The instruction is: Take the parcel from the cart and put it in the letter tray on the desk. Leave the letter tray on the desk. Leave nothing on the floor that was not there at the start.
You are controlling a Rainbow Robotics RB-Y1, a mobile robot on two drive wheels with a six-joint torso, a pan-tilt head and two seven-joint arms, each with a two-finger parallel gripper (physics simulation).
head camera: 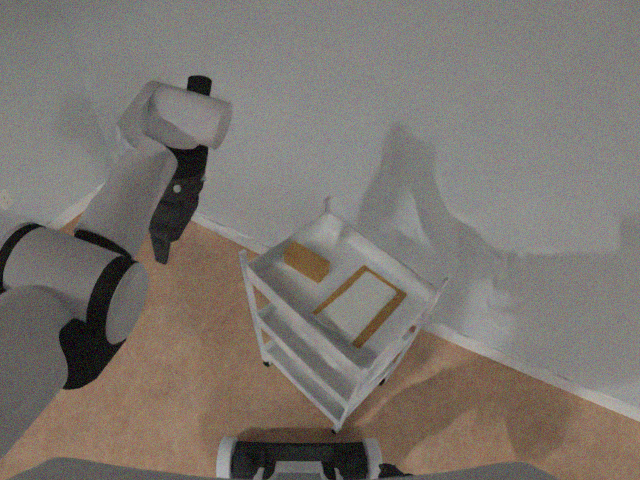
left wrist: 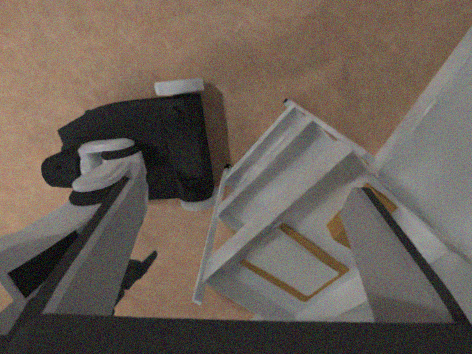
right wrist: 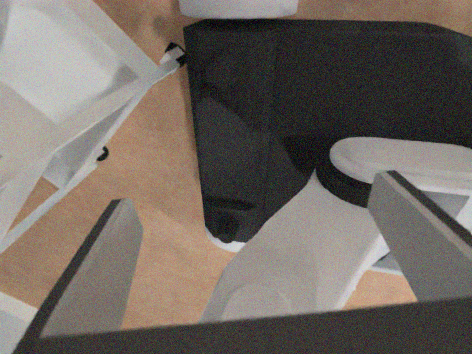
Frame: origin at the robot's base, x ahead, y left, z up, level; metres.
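Where they show: left gripper, fingertip midpoint: (head camera: 173, 240) (left wrist: 244, 197); right gripper, fingertip midpoint: (left wrist: 143, 251) (right wrist: 253, 202).
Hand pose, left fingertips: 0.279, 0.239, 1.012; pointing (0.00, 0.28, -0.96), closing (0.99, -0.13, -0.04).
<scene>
After its pixels a point has its place, as x, y, z.
A brown box-shaped parcel (head camera: 306, 261) @(0.483, -0.013, 0.715) (left wrist: 339, 232) @(0.455, -0.033, 0.712) lies on the top shelf of the white cart (head camera: 251, 297) @(0.452, 0.157, 0.567) (left wrist: 211, 240) @(0.146, -0.144, 0.584) (right wrist: 95, 115) @(0.136, -0.148, 0.352). In the left wrist view a finger hides part of the parcel. My left gripper (head camera: 162, 253) (left wrist: 244, 197) @(0.279, 0.239, 1.011) is open and empty, raised to the left of the cart in the head view. My right gripper (right wrist: 253, 202) @(-0.100, -0.211, 0.544) is open and empty, with my base and the floor behind its fingers. The letter tray and the desk do not show in these views.
A flat white rectangle with a brown border (head camera: 379, 321) @(0.312, -0.212, 0.673) (left wrist: 315, 248) @(0.420, -0.110, 0.673) lies beside the parcel. The cart stands close to the grey wall (head camera: 516, 129) @(0.660, -0.597, 1.095). My black base (head camera: 299, 454) @(0.032, 0.001, 0.191) (left wrist: 175, 145) @(-0.038, 0.040, 0.191) (right wrist: 240, 100) @(-0.026, -0.127, 0.212) is close to the cart's near corner.
</scene>
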